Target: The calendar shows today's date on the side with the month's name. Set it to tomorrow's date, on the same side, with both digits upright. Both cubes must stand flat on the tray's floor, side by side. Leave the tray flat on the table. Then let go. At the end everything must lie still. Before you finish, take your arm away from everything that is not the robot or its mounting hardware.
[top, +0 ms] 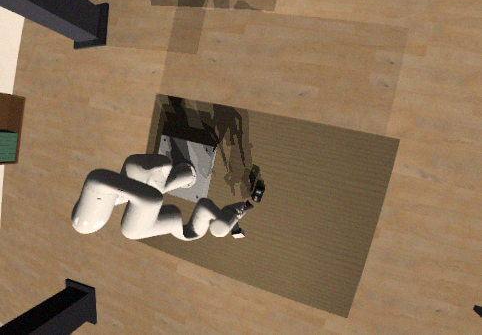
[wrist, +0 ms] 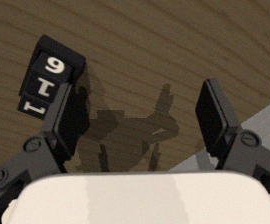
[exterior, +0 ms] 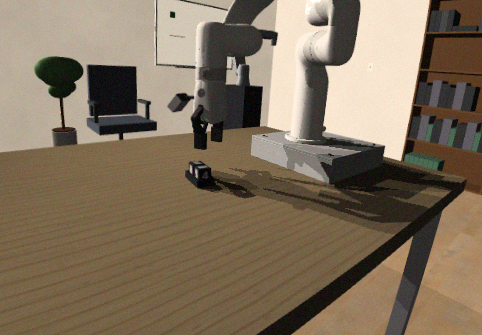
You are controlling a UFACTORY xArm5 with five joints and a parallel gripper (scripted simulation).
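Right now my hand is 8 cm short of the dark calendar tray, 5 cm to the right of it and 6 cm above it.
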